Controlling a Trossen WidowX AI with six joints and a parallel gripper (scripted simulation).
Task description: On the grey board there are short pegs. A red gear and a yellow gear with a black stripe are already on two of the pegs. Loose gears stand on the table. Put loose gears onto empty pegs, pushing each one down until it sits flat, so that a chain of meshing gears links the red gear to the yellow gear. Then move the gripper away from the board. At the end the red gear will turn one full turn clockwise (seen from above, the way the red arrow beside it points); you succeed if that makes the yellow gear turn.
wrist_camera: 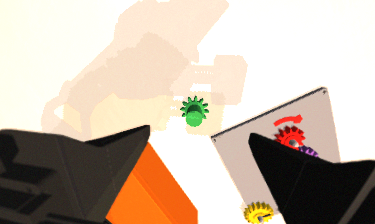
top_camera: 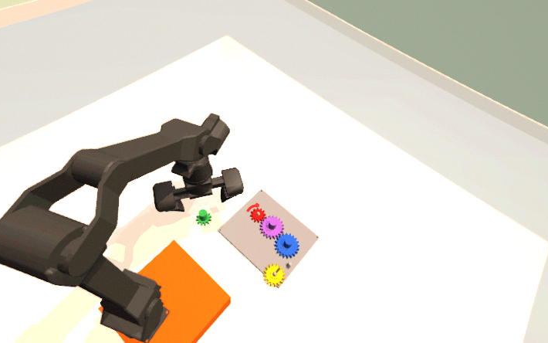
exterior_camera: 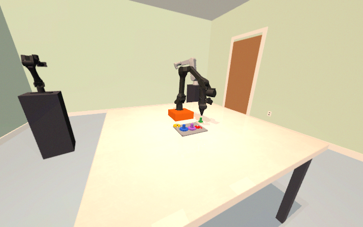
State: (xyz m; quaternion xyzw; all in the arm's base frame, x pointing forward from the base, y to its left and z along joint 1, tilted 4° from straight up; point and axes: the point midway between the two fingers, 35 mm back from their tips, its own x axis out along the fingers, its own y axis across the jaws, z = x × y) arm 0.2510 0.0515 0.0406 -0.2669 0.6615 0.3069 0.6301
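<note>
Right now my gripper tip is 6 cm above the small green gear. Also, from my gripper tip: red gear (8 cm ahead, 11 cm to the right, 6 cm below); then purple gear (7 cm ahead, 16 cm to the right, 5 cm below); then grey board (5 cm ahead, 17 cm to the right, 7 cm below).
</note>
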